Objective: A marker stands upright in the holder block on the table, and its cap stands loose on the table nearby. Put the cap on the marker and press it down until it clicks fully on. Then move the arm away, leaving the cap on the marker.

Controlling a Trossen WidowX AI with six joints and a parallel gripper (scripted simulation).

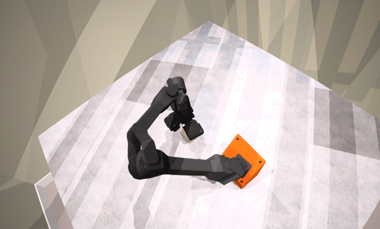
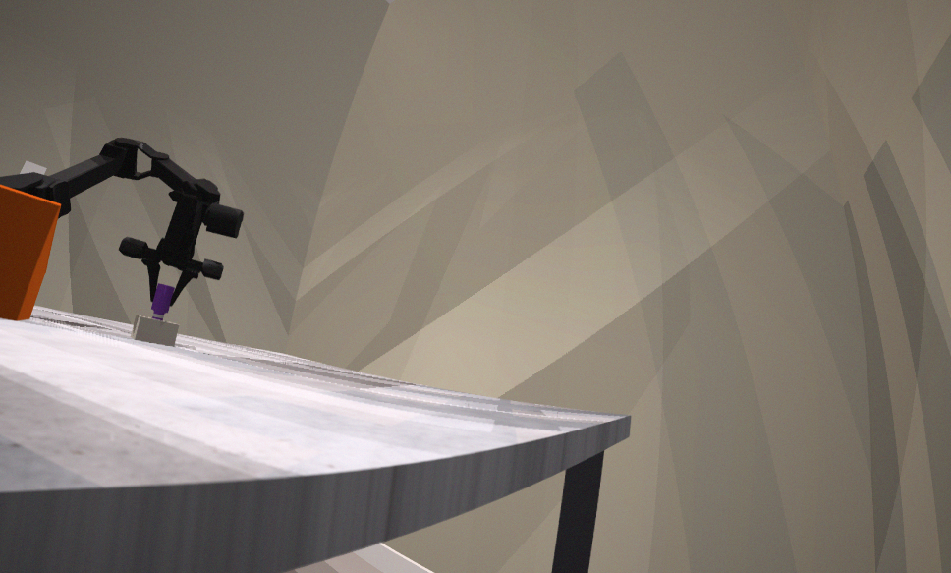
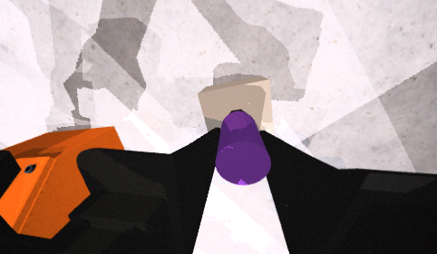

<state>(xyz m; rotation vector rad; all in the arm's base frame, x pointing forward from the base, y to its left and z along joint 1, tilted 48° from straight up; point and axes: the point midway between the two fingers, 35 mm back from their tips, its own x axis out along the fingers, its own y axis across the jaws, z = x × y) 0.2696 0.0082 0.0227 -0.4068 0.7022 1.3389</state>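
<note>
Right now the purple cap is 10 mm above my gripper tip. From my gripper tip the other things lie so: holder block (50 mm below).
</note>
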